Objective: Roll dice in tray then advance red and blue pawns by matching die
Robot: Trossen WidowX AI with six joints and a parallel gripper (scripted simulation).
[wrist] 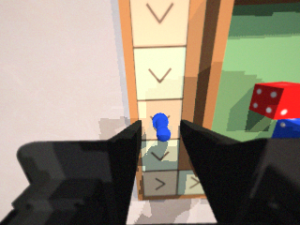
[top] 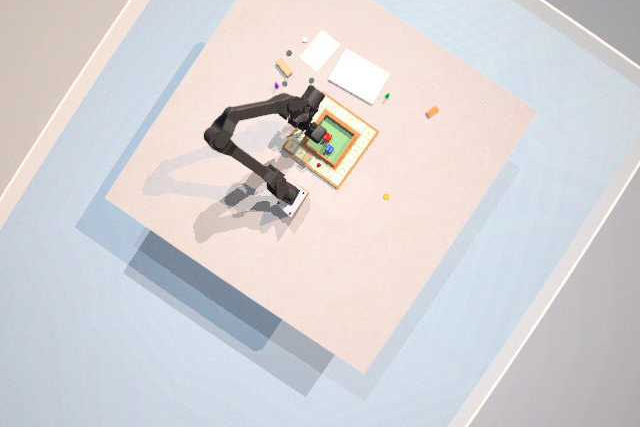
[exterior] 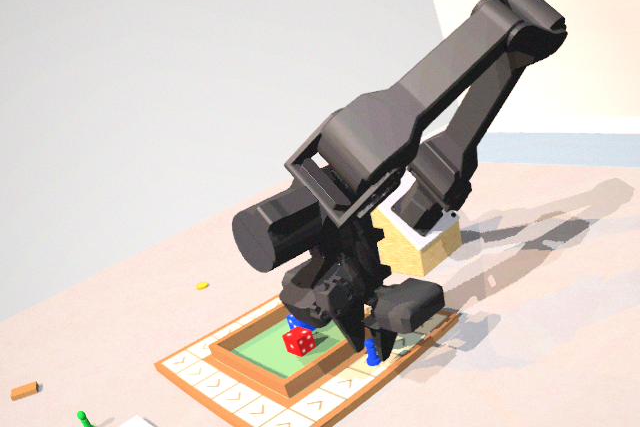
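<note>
My gripper tip is now right at the blue pawn. The rest, counted from my gripper tip: green tray (10 mm ahead, 110 mm to the right, 20 mm below); then red pawn (110 mm behind, 120 mm to the right); then purple pawn (100 mm ahead, 180 mm to the left, 10 mm below).
</note>
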